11 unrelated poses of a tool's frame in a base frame.
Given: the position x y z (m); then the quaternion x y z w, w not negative.
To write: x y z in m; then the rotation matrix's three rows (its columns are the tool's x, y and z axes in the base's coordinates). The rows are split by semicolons. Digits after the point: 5 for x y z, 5 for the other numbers.
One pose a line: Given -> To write
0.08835 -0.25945 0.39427 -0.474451 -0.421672 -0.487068 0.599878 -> 0.08835 -0.25945 0.39427; 0.16991 0.98449 -0.04372; -0.18424 0.07532 0.97999; 0.96808 -0.15846 0.19418
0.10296 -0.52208 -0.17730 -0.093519 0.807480 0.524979 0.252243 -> 0.10296 -0.52208 -0.17730; -0.85526 -0.41587 0.30917; 0.11382 0.43130 0.89500; -0.50555 0.80064 -0.32154
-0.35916 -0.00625 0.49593 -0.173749 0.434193 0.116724 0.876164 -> -0.35916 -0.00625 0.49593; 0.59570 -0.35542 0.72029; 0.05366 0.91237 0.40583; -0.80141 -0.20310 0.56258
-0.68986 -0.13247 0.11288 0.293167 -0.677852 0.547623 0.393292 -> -0.68986 -0.13247 0.11288; -0.51875 -0.82820 -0.21210; 0.03330 0.22832 -0.97302; 0.85428 -0.51181 -0.09086
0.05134 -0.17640 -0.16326 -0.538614 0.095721 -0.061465 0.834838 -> 0.05134 -0.17640 -0.16326; 0.97412 -0.00049 0.22603; -0.20574 0.41223 0.88754; -0.09361 -0.91108 0.40146
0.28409 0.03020 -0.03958 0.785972 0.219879 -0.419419 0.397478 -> 0.28409 0.03020 -0.03958; 0.55148 0.67906 -0.48451; 0.01222 -0.58733 -0.80926; -0.83410 0.44037 -0.33220
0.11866 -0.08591 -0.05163 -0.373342 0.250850 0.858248 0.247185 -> 0.11866 -0.08591 -0.05163; -0.59903 -0.61160 -0.51683; 0.23699 -0.75195 0.61515; -0.76485 0.24601 0.59538
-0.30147 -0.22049 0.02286 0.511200 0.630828 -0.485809 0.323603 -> -0.30147 -0.22049 0.02286; -0.26791 0.95938 -0.08842; 0.33054 0.00533 -0.94378; -0.90497 -0.28207 -0.31854
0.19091 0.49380 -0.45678 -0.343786 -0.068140 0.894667 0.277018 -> 0.19091 0.49380 -0.45678; -0.61014 -0.44883 -0.65290; 0.54253 -0.83724 0.06854; -0.57740 -0.31240 0.75434
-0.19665 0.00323 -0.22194 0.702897 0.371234 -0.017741 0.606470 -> -0.19665 0.00323 -0.22194; 0.72374 0.54340 0.42534; 0.50036 0.01124 -0.86574; -0.47523 0.83940 -0.26376
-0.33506 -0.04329 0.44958 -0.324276 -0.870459 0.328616 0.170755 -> -0.33506 -0.04329 0.44958; -0.73138 0.45231 -0.51040; 0.67676 0.57371 -0.46135; 0.08415 -0.68284 -0.72571
